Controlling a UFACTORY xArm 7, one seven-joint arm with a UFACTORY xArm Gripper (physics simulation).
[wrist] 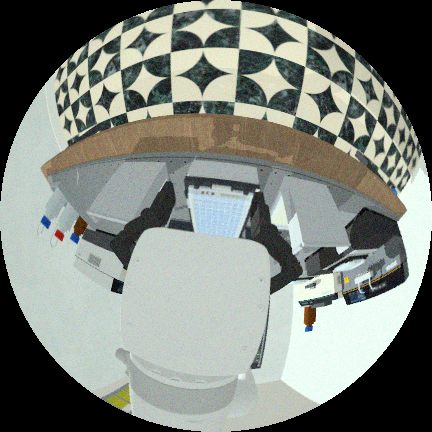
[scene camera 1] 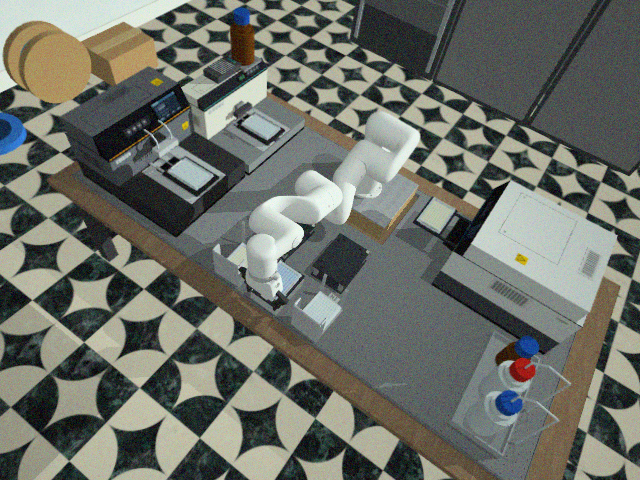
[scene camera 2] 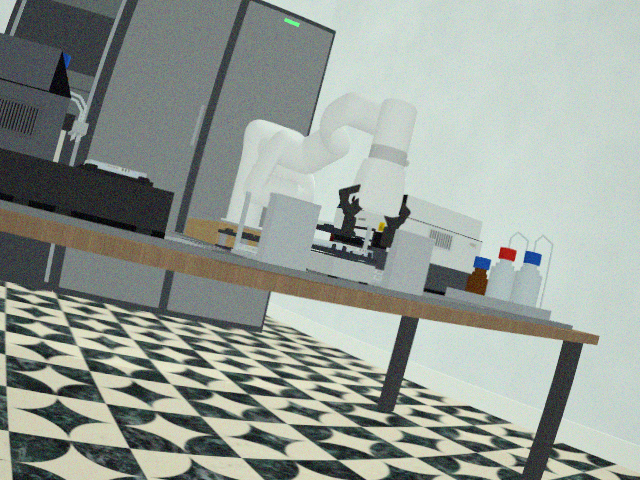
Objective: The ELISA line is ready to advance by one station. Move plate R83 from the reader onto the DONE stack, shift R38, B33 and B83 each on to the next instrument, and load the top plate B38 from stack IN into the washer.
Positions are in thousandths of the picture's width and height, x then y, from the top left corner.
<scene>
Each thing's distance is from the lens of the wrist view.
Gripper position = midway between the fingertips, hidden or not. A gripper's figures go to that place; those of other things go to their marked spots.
gripper (wrist: 492, 450): 0.15 m
rack with cream plate (wrist: 726, 508): 0.20 m
</scene>
